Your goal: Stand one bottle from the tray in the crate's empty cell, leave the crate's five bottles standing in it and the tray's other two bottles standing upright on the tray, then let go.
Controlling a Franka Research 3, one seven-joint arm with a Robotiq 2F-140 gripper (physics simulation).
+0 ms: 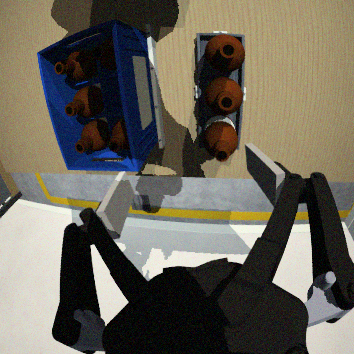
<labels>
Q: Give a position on a grey rail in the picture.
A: At 150,37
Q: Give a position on a grey panel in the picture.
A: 139,66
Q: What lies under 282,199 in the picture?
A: My gripper.
</labels>
